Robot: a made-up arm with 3 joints.
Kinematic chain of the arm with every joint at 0, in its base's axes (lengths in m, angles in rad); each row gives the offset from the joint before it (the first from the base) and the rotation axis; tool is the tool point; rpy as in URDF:
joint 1: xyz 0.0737 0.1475 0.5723 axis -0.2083 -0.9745 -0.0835
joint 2: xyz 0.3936 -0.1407 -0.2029 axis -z
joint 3: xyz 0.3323 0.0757 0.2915 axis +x
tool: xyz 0.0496 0.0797 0.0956 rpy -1.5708 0 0
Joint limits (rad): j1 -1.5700..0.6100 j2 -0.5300..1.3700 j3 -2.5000..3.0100
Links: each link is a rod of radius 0.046 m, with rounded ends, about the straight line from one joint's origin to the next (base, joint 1, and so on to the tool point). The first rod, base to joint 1, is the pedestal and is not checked.
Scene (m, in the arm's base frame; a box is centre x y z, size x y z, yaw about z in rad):
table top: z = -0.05
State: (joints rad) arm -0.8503 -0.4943 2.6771
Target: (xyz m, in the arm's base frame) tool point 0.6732 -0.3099 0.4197
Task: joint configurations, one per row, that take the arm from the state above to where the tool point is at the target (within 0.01 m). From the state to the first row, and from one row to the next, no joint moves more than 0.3 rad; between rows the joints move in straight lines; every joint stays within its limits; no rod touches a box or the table.
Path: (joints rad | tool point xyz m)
1: -0.7936 -0.2242 2.4372 | 0.6753 0.1324 0.0668
2: -0.7370 0.0458 2.1972 | 0.7195 0.0161 0.1084
3: -0.6803 0.3159 1.9573 | 0.7389 -0.0909 0.1732
4: -0.6236 0.5859 1.7174 | 0.7353 -0.1821 0.2522
5: -0.5670 0.8560 1.4774 | 0.7123 -0.2550 0.3367
6: -0.5103 1.1260 1.2375 | 0.6732 -0.3099 0.4197

